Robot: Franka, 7 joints.
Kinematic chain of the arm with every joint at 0, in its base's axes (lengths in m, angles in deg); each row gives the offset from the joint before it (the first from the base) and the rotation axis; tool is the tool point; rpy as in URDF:
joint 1: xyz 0 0 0.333 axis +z
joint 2: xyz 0 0 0 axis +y
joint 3: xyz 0 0 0.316 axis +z
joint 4: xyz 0.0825 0 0 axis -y
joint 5: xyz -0.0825 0 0.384 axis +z
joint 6: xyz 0 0 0 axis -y
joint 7: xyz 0.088 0 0 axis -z
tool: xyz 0 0 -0.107 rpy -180 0 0
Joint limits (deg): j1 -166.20..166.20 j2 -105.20..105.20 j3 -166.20..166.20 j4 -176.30..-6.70 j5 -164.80..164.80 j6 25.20..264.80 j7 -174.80..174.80
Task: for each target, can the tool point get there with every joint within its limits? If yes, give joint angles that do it. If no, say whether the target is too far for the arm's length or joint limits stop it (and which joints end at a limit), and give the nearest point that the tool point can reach.
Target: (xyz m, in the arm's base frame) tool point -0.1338 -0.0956 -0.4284
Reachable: no: joint limits stop it (at a limit: joint 2) | nearest point -0.1464 -0.1046 -0.3506 | short by 0.079 m
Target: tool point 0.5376 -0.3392 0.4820
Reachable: yes | joints 37.36 44.12 -90.90 -108.36 112.58 110.26 -95.89
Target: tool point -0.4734 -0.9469 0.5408
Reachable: no: too far | nearest point -0.3764 -0.7530 0.4982 | short by 0.221 m
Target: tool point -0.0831 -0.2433 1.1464
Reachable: yes | joints 116.02 -9.29 107.55 -27.94 7.28 169.51 -144.61
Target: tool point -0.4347 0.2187 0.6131
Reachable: yes | joints 18.42 24.48 132.61 -126.90 111.31 101.19 -33.02
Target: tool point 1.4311 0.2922 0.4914
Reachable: no: too far | nearest point 0.8357 0.1706 0.4255 | short by 0.611 m
